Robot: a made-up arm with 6 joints. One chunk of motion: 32 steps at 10 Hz.
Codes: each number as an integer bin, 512 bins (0 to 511) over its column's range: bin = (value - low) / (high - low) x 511, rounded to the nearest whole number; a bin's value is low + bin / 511 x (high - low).
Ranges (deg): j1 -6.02..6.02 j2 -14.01..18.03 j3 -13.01..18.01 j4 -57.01..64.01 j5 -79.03..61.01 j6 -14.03..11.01
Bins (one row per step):
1: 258 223 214 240 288 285
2: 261 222 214 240 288 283
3: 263 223 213 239 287 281
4: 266 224 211 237 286 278
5: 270 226 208 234 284 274
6: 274 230 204 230 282 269
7: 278 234 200 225 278 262
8: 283 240 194 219 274 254
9: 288 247 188 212 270 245
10: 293 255 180 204 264 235
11: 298 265 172 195 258 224
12: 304 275 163 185 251 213
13: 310 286 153 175 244 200
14: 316 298 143 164 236 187
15: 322 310 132 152 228 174
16: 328 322 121 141 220 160
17: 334 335 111 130 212 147
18: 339 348 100 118 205 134
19: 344 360 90 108 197 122
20: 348 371 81 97 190 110
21: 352 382 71 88 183 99
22: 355 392 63 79 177 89
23: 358 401 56 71 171 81
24: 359 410 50 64 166 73
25: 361 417 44 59 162 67
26: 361 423 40 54 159 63
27: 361 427 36 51 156 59
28: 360 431 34 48 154 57
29: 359 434 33 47 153 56
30: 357 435 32 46 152 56
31: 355 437 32 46 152 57
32: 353 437 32 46 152 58
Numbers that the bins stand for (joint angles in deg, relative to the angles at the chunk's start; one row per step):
1: 0.06 -0.03 -0.02 -0.17 -0.10 -0.06
2: 0.13 -0.09 -0.02 -0.17 -0.10 -0.16
3: 0.18 -0.03 -0.08 -0.41 -0.38 -0.26
4: 0.25 0.03 -0.20 -0.88 -0.65 -0.41
5: 0.34 0.16 -0.38 -1.59 -1.20 -0.60
6: 0.44 0.41 -0.63 -2.54 -1.75 -0.85
7: 0.53 0.66 -0.87 -3.72 -2.84 -1.19
8: 0.65 1.04 -1.23 -5.14 -3.94 -1.58
9: 0.77 1.48 -1.60 -6.80 -5.04 -2.02
10: 0.88 1.98 -2.08 -8.70 -6.68 -2.51
11: 1.00 2.61 -2.57 -10.83 -8.32 -3.05
12: 1.14 3.23 -3.12 -13.20 -10.24 -3.59
13: 1.28 3.92 -3.72 -15.56 -12.16 -4.23
14: 1.43 4.67 -4.33 -18.17 -14.35 -4.87
15: 1.57 5.43 -5.00 -21.01 -16.55 -5.50
16: 1.71 6.18 -5.66 -23.62 -18.74 -6.19
17: 1.85 6.99 -6.27 -26.22 -20.93 -6.83
18: 1.97 7.81 -6.94 -29.06 -22.85 -7.46
19: 2.09 8.56 -7.55 -31.43 -25.04 -8.05
20: 2.18 9.25 -8.09 -34.04 -26.96 -8.64
21: 2.27 9.94 -8.70 -36.17 -28.88 -9.18
22: 2.34 10.57 -9.19 -38.30 -30.52 -9.67
23: 2.42 11.13 -9.61 -40.20 -32.17 -10.06
24: 2.44 11.70 -9.97 -41.85 -33.54 -10.45
25: 2.49 12.14 -10.34 -43.04 -34.63 -10.75
26: 2.49 12.51 -10.58 -44.22 -35.46 -10.94
27: 2.49 12.76 -10.82 -44.93 -36.28 -11.14
28: 2.46 13.01 -10.95 -45.64 -36.83 -11.24
29: 2.44 13.20 -11.01 -45.88 -37.10 -11.29
30: 2.39 13.26 -11.07 -46.12 -37.37 -11.29
31: 2.34 13.39 -11.07 -46.12 -37.37 -11.24
32: 2.30 13.39 -11.07 -46.12 -37.37 -11.19

